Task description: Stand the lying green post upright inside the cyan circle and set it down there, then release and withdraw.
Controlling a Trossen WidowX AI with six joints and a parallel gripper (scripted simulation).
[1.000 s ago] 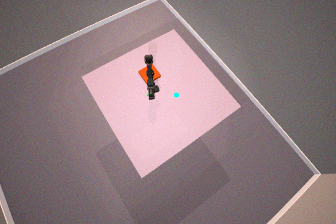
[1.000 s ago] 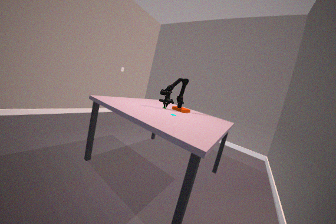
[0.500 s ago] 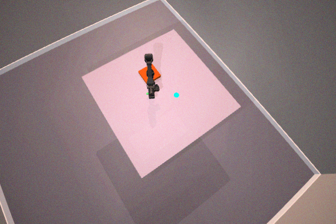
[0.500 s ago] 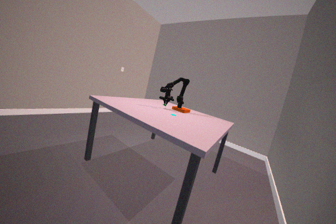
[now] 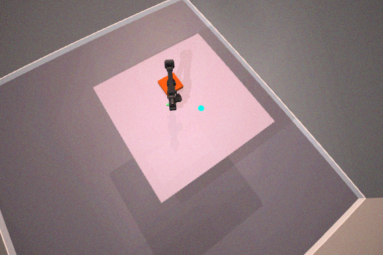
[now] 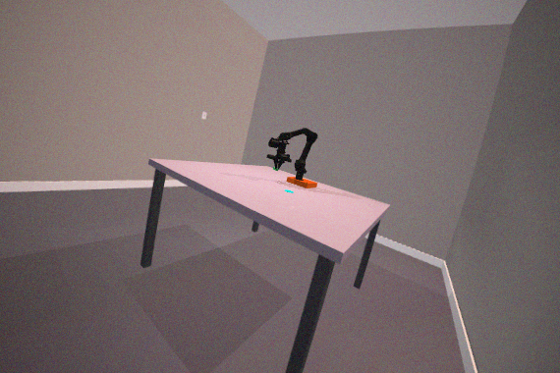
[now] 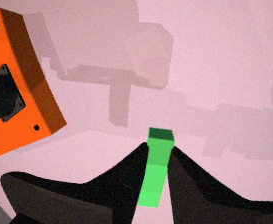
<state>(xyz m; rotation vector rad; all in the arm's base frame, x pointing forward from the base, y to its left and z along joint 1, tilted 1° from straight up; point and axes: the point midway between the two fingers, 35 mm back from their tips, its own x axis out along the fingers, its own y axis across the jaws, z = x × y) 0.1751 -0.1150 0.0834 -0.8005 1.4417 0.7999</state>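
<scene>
Now: gripper tip 17 cm short of the cyan circle, 22 cm to the right of it and 9 cm above it. Round my gripper tip: green post 1 cm behind, 2 cm to the right.
</scene>
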